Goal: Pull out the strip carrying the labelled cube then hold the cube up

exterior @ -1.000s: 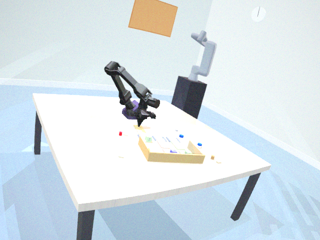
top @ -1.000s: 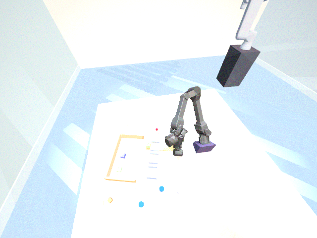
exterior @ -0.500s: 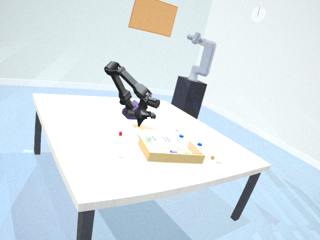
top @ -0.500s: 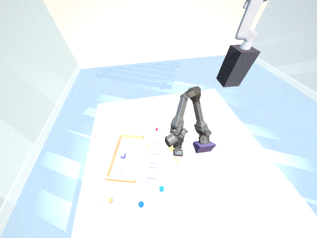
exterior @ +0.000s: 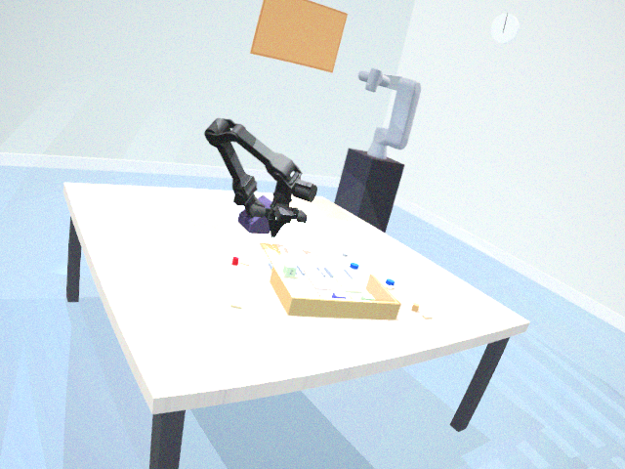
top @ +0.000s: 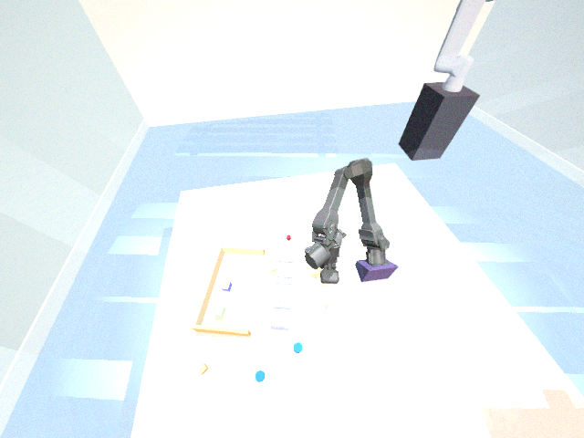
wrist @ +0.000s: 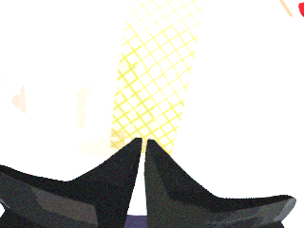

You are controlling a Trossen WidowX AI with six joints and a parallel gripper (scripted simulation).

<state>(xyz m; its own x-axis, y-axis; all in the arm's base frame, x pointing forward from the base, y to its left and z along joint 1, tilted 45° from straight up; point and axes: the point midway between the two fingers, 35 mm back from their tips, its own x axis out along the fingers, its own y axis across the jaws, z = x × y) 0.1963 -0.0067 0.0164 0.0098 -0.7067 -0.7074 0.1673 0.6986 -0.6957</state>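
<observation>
My gripper tip is now 100 mm short of the yellow strip, 20 mm to the left of it and 40 mm above it. From my gripper tip the other things lie so: small red block: 130 mm ahead, 180 mm to the right, 30 mm below.
</observation>
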